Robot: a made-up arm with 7 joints. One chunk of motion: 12 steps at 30 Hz.
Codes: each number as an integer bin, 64 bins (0 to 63) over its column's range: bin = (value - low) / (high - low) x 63, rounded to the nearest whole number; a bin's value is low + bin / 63 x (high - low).
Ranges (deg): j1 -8..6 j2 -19..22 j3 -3..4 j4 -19..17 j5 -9..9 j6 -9..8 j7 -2..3
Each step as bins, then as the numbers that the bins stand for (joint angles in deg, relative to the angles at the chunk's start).
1 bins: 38 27 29 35 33 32 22
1 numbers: 0.44 -1.43 0.22 1.00 0.43 -0.37 -0.25
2 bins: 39 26 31 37 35 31 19
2 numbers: 0.67 -2.08 0.44 2.14 1.00 -0.63 -0.49
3 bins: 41 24 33 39 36 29 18
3 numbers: 1.11 -3.38 0.67 3.29 1.29 -1.17 -0.57
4 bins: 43 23 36 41 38 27 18
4 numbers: 1.56 -4.03 1.00 4.43 1.86 -1.71 -0.57
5 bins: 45 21 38 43 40 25 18
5 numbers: 2.00 -5.33 1.22 5.57 2.43 -2.25 -0.57
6 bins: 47 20 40 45 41 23 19
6 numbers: 2.44 -5.98 1.44 6.71 2.71 -2.79 -0.49
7 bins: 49 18 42 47 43 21 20
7 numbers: 2.89 -7.29 1.67 7.86 3.29 -3.33 -0.41
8 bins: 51 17 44 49 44 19 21
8 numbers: 3.33 -7.94 1.89 9.00 3.57 -3.87 -0.33
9 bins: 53 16 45 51 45 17 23
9 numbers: 3.78 -8.59 2.00 10.14 3.86 -4.41 -0.17
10 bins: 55 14 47 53 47 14 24
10 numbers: 4.22 -9.89 2.22 11.29 4.43 -5.22 -0.10
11 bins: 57 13 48 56 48 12 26
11 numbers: 4.67 -10.54 2.33 13.00 4.71 -5.76 0.06
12 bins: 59 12 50 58 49 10 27
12 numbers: 5.11 -11.19 2.56 14.14 5.00 -6.30 0.14
